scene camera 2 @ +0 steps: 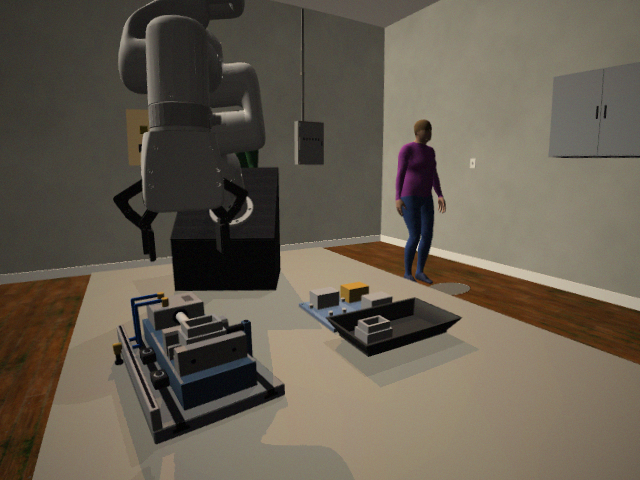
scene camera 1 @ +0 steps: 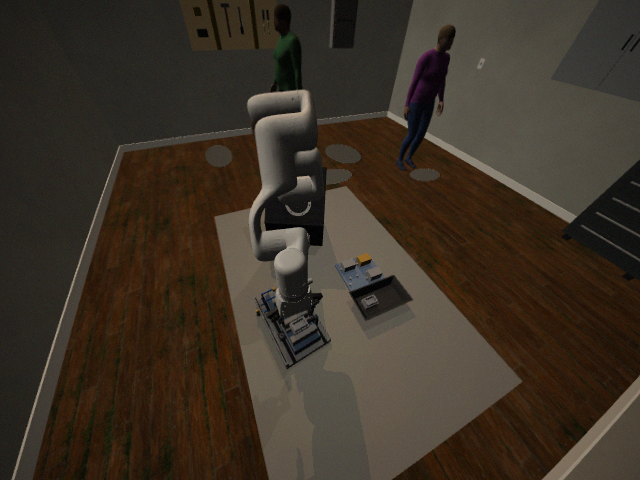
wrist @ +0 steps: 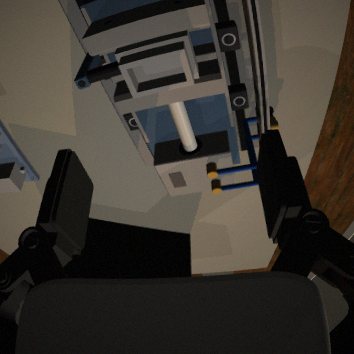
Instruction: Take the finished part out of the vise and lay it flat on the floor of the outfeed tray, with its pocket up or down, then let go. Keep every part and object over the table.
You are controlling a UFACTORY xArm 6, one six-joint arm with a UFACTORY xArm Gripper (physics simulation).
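Places are measured from the arm's base along level axes (x ahead, y left, z up), in metres.
Pixels of known places: gripper, fingertip midpoint: (scene camera 2: 188,255) (scene camera 1: 296,317) (wrist: 168,157).
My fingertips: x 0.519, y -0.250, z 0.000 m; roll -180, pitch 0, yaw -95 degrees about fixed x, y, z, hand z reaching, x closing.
For each thing: its middle in the pictures, then the offset to it from my fingertips. "*": a spot on its surface instead.
- finished part, body centre: (wrist: 157,63) (scene camera 2: 202,331) (scene camera 1: 299,325) dz -0.122, dx -0.020, dy +0.015 m
- vise, body centre: (wrist: 181,90) (scene camera 2: 189,344) (scene camera 1: 290,316) dz -0.170, dx -0.087, dy +0.008 m
- outfeed tray, surface spot: (scene camera 2: 434,322) * dz -0.203, dx +0.032, dy +0.483 m
- similar grey part, body centre: (scene camera 2: 373,329) (scene camera 1: 370,301) dz -0.190, dx +0.002, dy +0.336 m
- blue plate, body centre: (scene camera 2: 349,309) (scene camera 1: 360,272) dz -0.216, dx -0.156, dy +0.402 m
- orange block, body centre: (scene camera 2: 354,292) (scene camera 1: 363,259) dz -0.194, dx -0.197, dy +0.450 m
The finished part (scene camera 1: 298,324) (scene camera 2: 205,333) (wrist: 187,62), a light grey stepped block with its rectangular pocket facing up, sits between the jaws of the vise (scene camera 1: 306,345) (scene camera 2: 219,383) (wrist: 197,175), a blue body with grey jaws. My gripper (scene camera 2: 186,253) (wrist: 168,157) is open and empty. It hangs above the vise, toward its rear screw end; in the wrist view the part lies beyond the fingertips. The outfeed tray (scene camera 1: 395,300) (scene camera 2: 434,322), dark with sloping walls, stands right of the vise. The part's lower sides are hidden by the jaws.
A similar grey part (scene camera 1: 369,301) (scene camera 2: 373,333) lies inside the tray at its near left. Behind the tray, a blue plate (scene camera 1: 345,276) (scene camera 2: 317,310) holds grey blocks and an orange block (scene camera 1: 363,259) (scene camera 2: 354,291). Blue pipes (scene camera 2: 135,320) (wrist: 237,170) rise beside the vise's rear.
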